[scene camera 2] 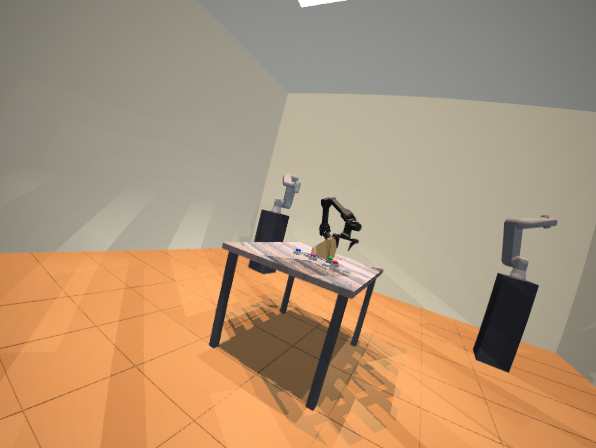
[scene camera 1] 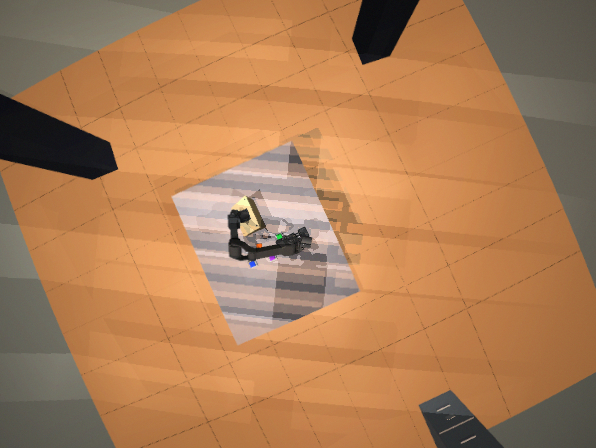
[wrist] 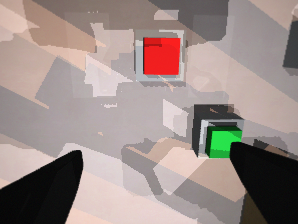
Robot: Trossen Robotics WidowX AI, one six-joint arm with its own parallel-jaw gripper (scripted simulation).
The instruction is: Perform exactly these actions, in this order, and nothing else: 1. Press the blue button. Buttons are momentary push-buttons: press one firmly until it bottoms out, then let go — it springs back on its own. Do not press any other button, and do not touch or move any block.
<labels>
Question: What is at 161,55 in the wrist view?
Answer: A red button.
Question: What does the gripper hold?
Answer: Nothing.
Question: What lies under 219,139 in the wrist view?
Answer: A green button.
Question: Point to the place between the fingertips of the gripper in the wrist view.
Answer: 157,153
</labels>
